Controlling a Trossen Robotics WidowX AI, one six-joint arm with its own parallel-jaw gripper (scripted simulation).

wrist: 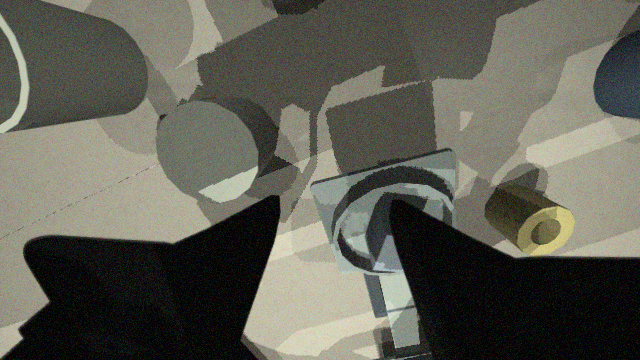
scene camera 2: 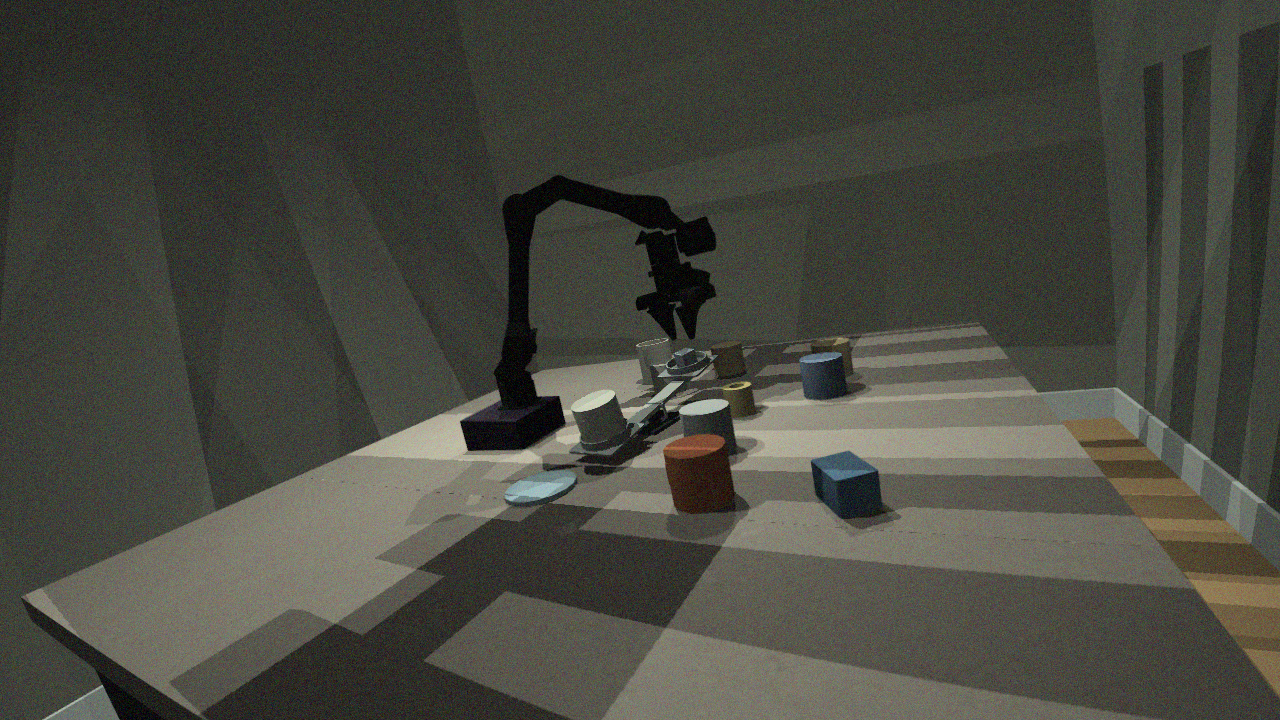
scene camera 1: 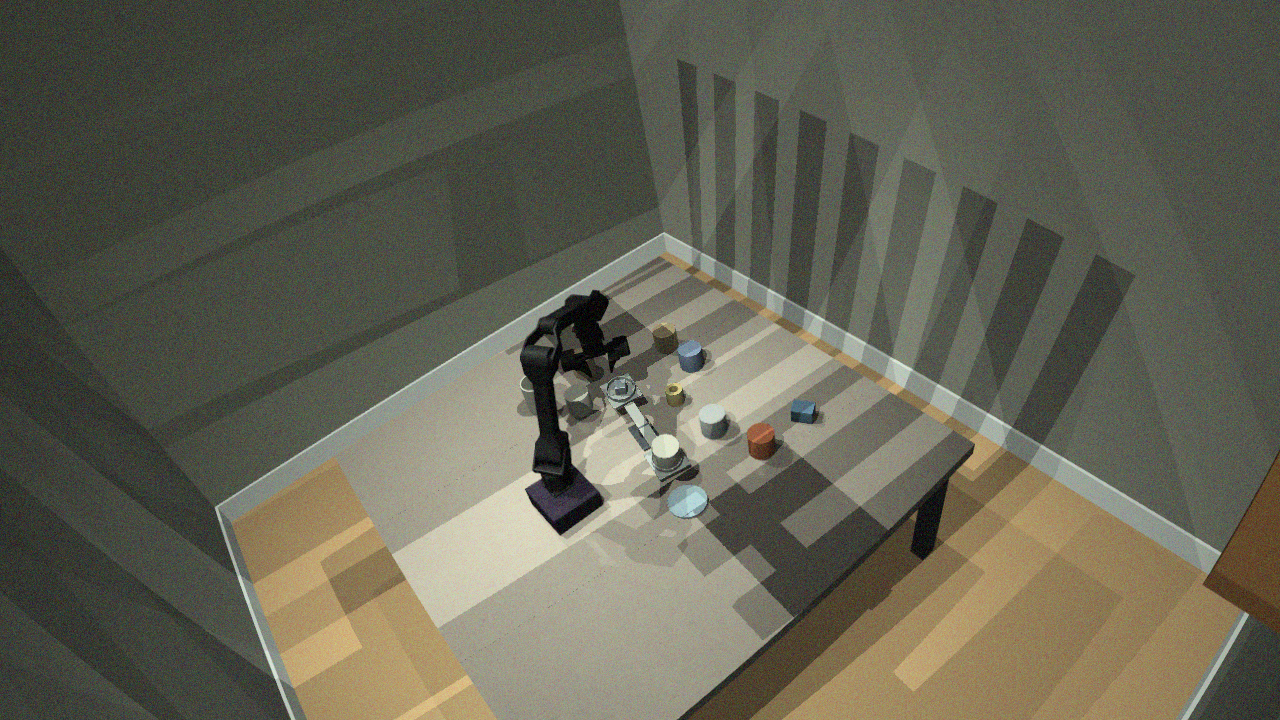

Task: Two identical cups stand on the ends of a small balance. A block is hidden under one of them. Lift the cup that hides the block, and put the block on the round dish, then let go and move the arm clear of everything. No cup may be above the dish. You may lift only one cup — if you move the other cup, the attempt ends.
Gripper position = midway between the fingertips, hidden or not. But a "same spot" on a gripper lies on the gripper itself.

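You can see the gripper in scene camera 1 (601,374), and it's there in scene camera 2 and the wrist view too. On the gripper, (scene camera 2: 662,312) and (wrist: 219,341) are the same spot. There's a balance as well, where (scene camera 1: 633,392) and (scene camera 2: 687,367) are the same spot.
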